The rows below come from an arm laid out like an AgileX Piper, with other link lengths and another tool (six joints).
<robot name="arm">
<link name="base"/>
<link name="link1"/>
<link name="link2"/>
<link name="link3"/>
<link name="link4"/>
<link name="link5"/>
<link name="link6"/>
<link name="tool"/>
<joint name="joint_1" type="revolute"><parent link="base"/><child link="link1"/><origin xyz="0 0 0.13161" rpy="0 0 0"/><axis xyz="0 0 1"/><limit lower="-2.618" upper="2.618"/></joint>
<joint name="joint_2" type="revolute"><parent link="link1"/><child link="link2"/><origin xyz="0 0 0" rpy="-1.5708 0 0"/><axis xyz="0 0 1"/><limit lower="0" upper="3.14"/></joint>
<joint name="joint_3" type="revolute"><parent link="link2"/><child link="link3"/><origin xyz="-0.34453 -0.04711 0" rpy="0 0 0"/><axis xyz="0 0 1"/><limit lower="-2.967" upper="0"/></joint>
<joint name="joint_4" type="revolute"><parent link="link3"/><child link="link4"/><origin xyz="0.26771 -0.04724 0" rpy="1.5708 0 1.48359"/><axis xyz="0 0 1"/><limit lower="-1.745" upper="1.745"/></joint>
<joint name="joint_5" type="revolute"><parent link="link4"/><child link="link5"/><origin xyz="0 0 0" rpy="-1.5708 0 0"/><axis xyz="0 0 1"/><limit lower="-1.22" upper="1.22"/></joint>
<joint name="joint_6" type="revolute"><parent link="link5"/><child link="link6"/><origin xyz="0 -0.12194 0" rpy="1.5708 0 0"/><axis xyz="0 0 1"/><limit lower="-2.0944" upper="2.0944"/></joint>
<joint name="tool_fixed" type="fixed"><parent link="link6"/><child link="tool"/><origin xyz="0.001 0.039 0.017" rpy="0.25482 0 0.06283"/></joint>
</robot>
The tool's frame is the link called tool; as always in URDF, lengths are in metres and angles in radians.
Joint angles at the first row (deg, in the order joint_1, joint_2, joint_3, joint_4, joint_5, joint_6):
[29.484, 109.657, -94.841, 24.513, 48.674, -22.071]
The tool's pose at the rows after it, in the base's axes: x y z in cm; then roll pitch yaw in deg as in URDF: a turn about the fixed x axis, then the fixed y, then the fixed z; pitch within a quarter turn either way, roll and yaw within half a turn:
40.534 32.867 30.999 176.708 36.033 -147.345
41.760 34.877 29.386 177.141 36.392 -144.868
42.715 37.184 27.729 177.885 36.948 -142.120
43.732 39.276 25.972 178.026 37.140 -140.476
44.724 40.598 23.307 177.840 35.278 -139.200
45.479 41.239 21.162 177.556 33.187 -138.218
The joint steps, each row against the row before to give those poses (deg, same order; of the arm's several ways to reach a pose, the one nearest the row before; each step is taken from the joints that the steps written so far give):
[0.419, 3.739, -4.366, 1.874, 0.000, -2.029]
[1.140, 4.619, -4.490, 0.501, 0.000, -1.511]
[1.532, 4.715, -4.977, -0.001, 0.001, -1.006]
[1.172, 4.889, -5.431, 0.001, 0.469, -0.232]
[0.439, 5.173, -4.902, -0.103, 1.844, -0.141]
[0.000, 4.147, -4.280, -0.199, 2.503, 0.000]

